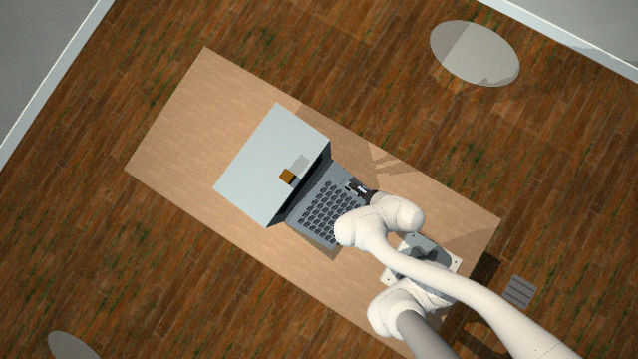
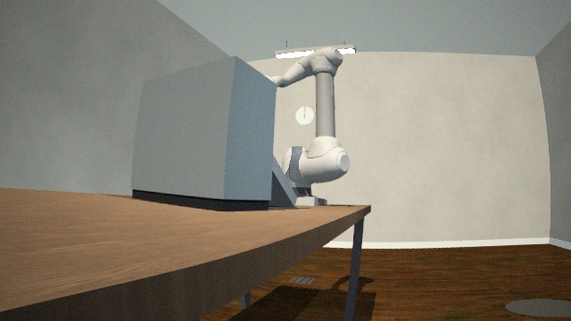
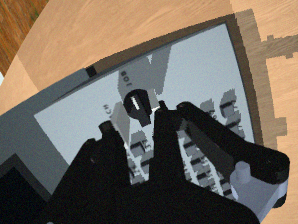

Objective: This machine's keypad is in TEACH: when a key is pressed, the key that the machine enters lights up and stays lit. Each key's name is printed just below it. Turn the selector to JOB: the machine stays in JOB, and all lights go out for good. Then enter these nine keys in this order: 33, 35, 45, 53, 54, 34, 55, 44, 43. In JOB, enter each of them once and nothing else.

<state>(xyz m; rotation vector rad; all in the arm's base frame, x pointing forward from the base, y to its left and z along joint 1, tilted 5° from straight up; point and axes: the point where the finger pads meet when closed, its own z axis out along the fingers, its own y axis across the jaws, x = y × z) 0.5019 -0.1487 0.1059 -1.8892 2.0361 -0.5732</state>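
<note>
My hand is 2 cm above the selector knob and 1 cm short of it. Round my hand: keypad 11 cm to the left, 7 cm below, 5 cm ahead.
</note>
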